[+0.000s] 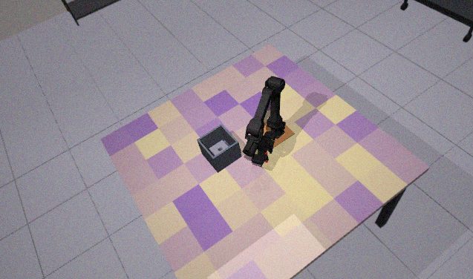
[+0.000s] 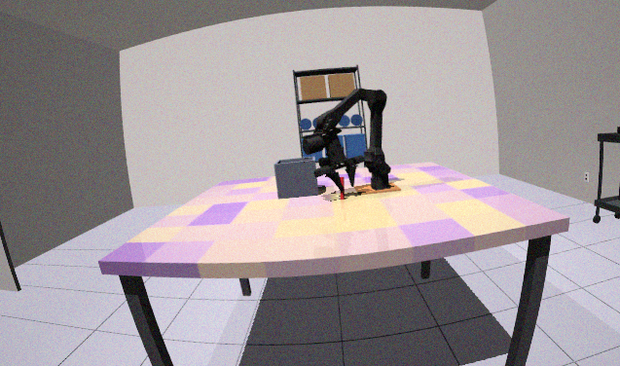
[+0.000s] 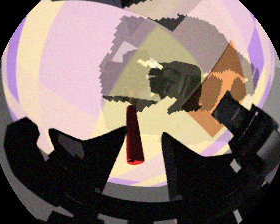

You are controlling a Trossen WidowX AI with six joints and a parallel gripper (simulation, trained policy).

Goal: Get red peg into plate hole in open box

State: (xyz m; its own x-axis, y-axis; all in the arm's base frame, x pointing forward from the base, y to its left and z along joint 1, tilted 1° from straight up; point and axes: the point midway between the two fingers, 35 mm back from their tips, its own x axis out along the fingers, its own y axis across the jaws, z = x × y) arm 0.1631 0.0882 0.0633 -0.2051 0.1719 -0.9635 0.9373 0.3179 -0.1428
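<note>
My gripper tip is now 20 mm short of the red peg and 10 mm to the left of it. From my gripper tip the other things lie so: pale plate 210 mm to the right, 160 mm ahead, 10 mm above.
</note>
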